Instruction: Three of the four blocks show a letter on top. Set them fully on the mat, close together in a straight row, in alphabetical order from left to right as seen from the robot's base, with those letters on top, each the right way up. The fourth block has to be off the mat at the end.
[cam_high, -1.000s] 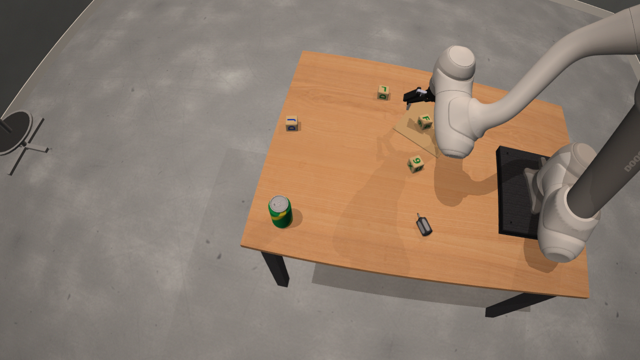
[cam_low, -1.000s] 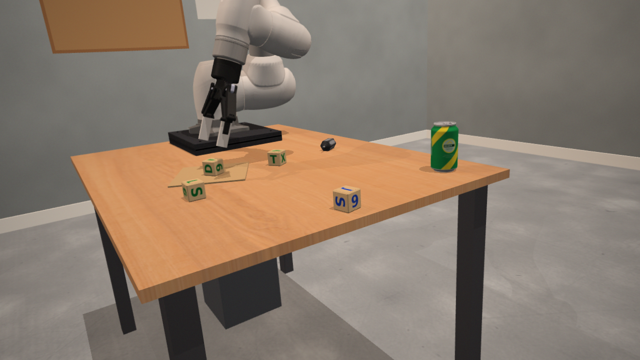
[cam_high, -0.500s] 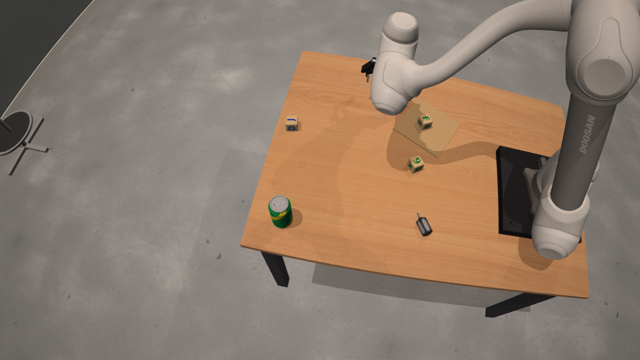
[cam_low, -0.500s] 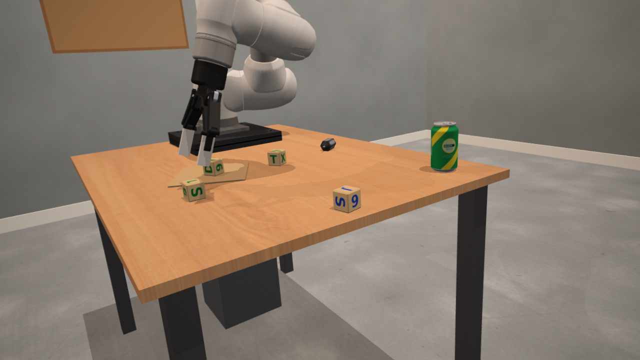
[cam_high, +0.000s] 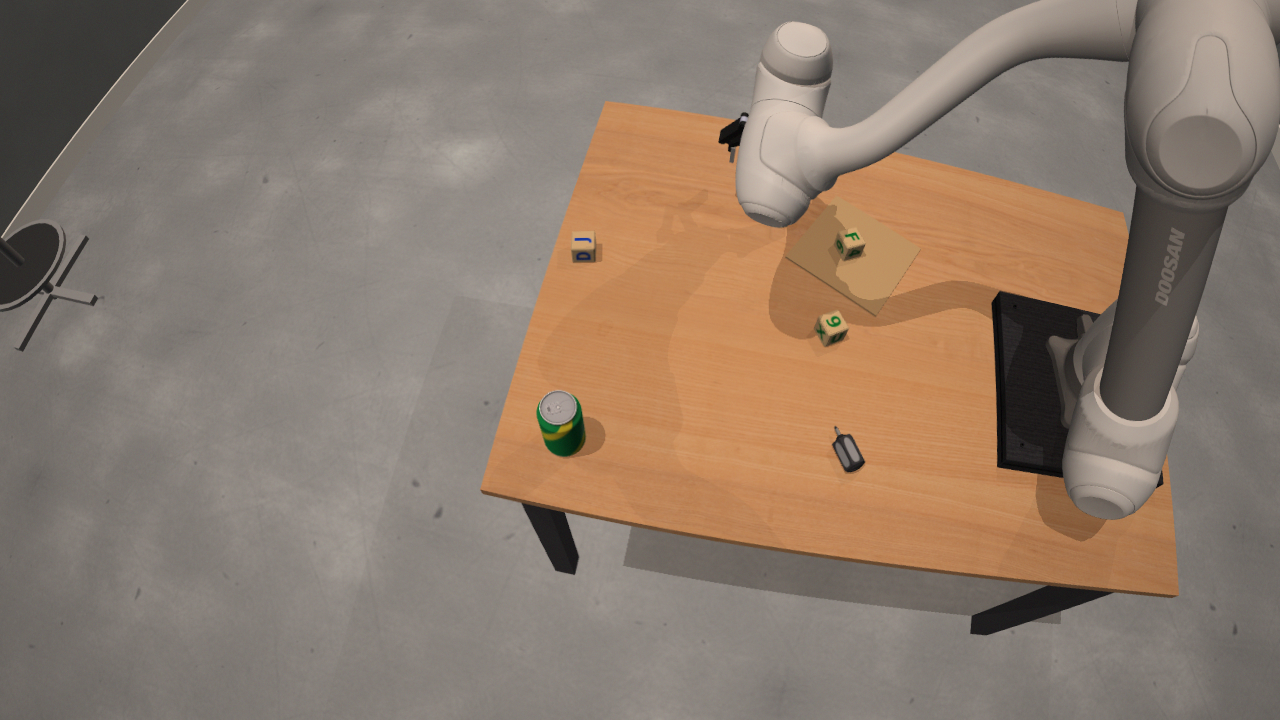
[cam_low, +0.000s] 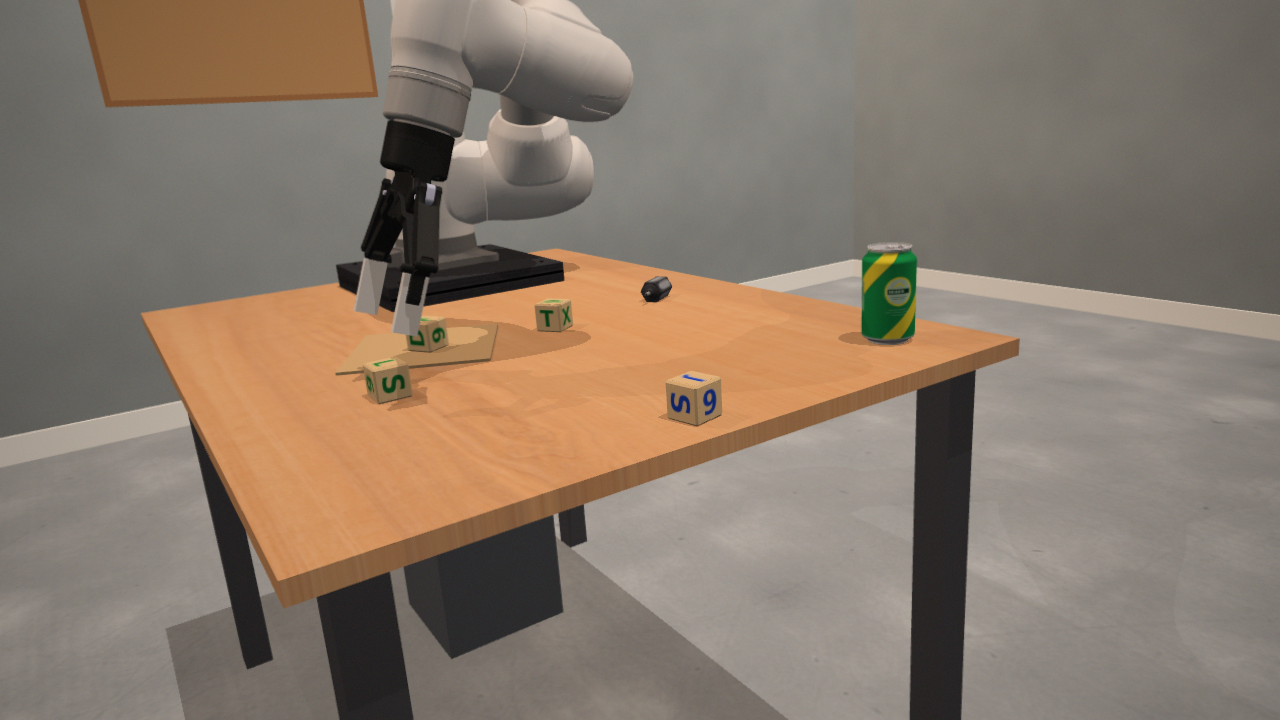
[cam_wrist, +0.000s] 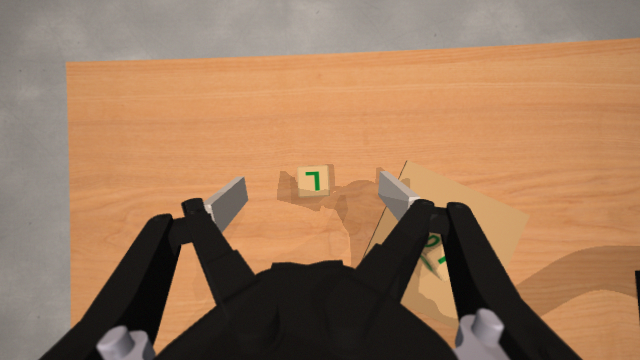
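Now: hand 17 cm past the tan mat, 13 cm to the right of it and 10 cm above it. The rest, counted from my hand: blue-lettered block: 34 cm ahead, 16 cm to the left, 8 cm below; soda can: 33 cm ahead, 52 cm to the left, 4 cm below; black tool: 11 cm behind, 52 cm to the left, 8 cm below.
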